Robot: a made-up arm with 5 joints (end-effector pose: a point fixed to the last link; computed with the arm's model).
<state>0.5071 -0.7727 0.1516 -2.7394 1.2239</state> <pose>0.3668 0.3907 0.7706 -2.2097 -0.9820 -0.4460</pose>
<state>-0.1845 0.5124 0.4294 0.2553 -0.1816</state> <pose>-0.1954 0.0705 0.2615 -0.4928 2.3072 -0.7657</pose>
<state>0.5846 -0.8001 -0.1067 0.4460 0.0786</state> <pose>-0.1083 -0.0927 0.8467 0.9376 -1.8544 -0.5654</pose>
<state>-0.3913 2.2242 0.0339 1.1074 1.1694</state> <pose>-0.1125 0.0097 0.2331 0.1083 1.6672 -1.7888</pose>
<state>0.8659 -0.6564 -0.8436 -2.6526 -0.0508</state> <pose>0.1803 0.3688 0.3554 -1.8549 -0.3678 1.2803</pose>
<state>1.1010 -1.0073 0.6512 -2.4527 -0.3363</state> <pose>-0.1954 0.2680 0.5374 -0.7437 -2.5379 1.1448</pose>
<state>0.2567 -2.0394 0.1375 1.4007 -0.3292</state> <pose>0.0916 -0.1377 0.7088 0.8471 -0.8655 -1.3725</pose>
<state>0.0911 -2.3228 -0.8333 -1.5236 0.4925</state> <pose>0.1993 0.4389 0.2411 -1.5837 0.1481 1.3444</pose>
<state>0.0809 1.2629 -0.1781 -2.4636 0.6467</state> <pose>-0.0502 0.3552 0.8630 1.6229 0.8218 2.4162</pose>
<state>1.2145 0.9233 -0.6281 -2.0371 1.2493</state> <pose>0.0890 -0.2366 0.7740 -0.6973 0.0720 -1.7296</pose>
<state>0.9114 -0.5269 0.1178 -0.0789 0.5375</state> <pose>-0.0121 -0.1431 0.9036 0.9531 -1.6076 -0.3616</pose>
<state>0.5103 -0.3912 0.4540 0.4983 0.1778</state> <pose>-0.1095 -0.1786 0.7050 1.6015 -2.0528 -0.1376</pose>
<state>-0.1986 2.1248 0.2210 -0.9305 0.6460</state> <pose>0.1860 0.4655 0.1713 0.1083 1.3913 0.5666</pose>
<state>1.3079 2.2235 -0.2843 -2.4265 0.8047</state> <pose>-0.1621 -0.0999 0.6889 -0.5813 0.5386 -2.4677</pose>
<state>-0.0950 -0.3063 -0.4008 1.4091 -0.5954</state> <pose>-0.2061 0.1441 0.3347 -1.0519 2.3839 0.6729</pose>
